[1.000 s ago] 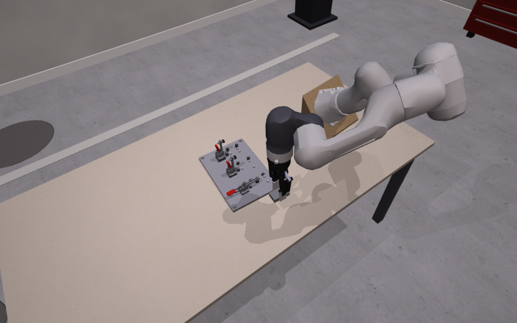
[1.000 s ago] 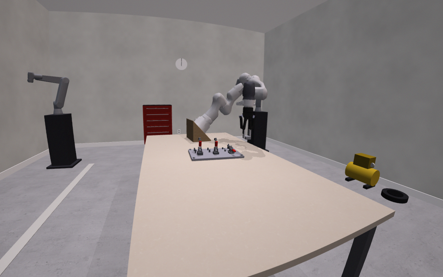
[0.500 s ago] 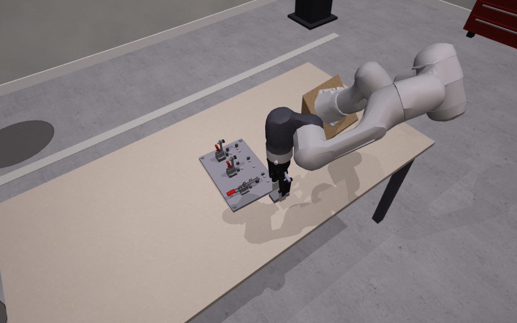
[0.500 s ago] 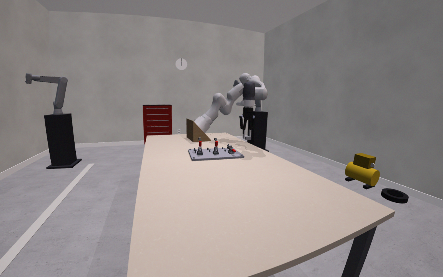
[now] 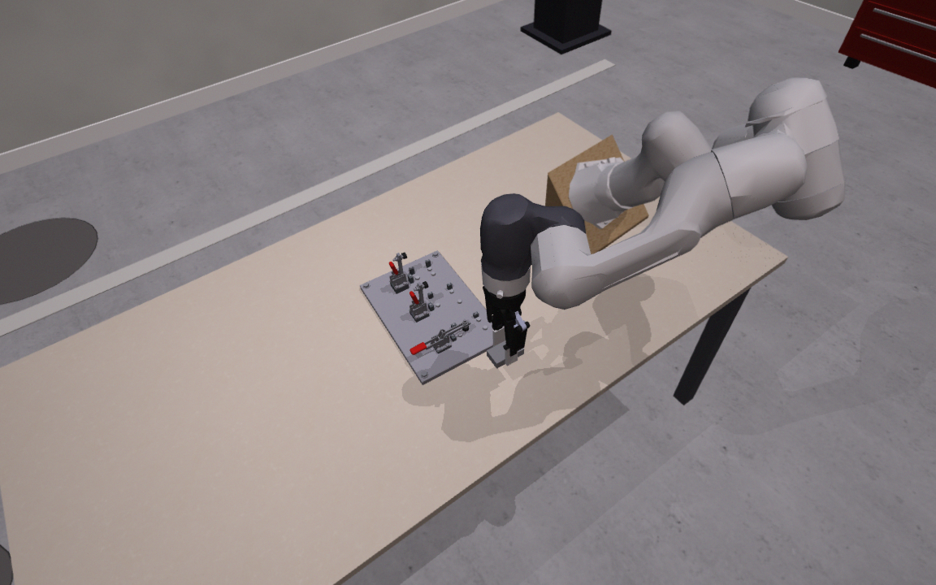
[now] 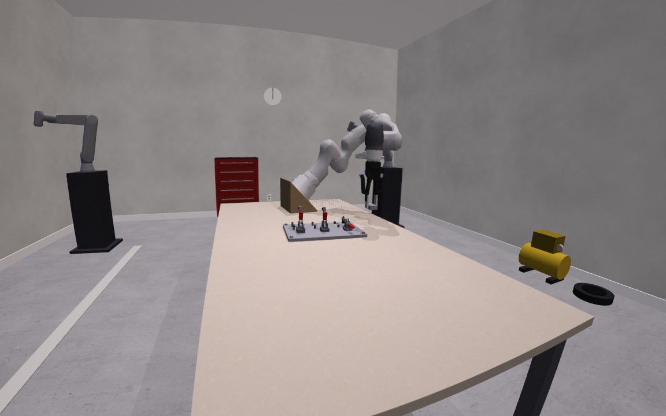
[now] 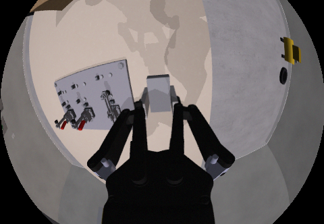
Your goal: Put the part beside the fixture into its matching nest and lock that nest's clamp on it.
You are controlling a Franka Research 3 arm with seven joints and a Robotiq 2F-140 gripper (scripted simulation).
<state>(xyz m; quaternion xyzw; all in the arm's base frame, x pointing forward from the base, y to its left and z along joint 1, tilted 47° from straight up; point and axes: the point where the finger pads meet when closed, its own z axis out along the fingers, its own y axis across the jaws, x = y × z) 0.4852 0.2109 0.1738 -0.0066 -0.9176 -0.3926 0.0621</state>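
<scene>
Right now the grey fixture plate is 40 mm ahead of my hand, 260 mm to the right of it and 120 mm below it. The rest, counted from my hand: part 30 mm below.
</scene>
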